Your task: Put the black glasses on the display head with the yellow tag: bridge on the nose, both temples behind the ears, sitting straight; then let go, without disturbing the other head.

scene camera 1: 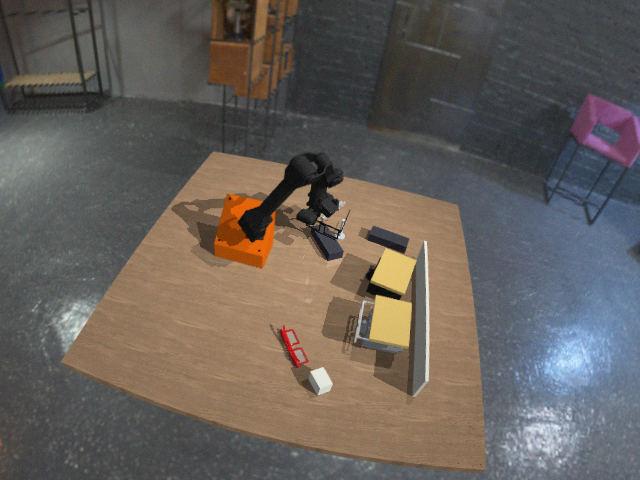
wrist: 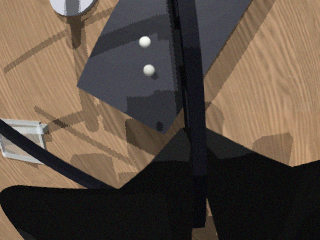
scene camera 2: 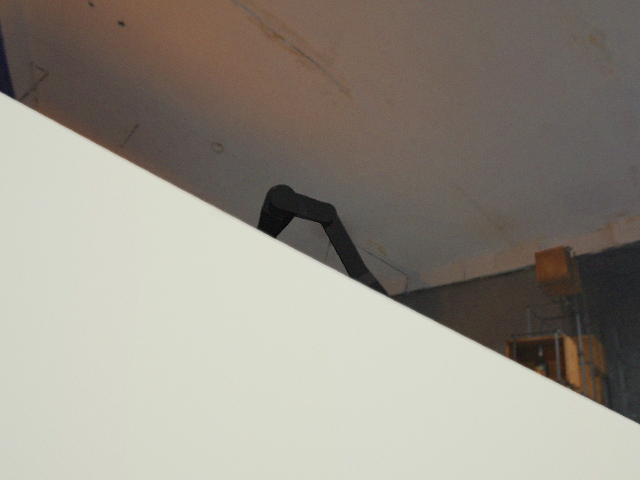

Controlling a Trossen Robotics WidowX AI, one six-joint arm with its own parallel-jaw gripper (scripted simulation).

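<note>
I can see my gripper [scene camera 1: 312, 224], and I find my gripper [wrist: 192, 136] again from the wrist. There is a dark block [wrist: 114, 73]. A white panel [scene camera 2: 151, 328] is visible to me too, and it is the same white panel [scene camera 1: 421, 348] that I see here as well. A display head [scene camera 1: 388, 323] is also in my sight.
</note>
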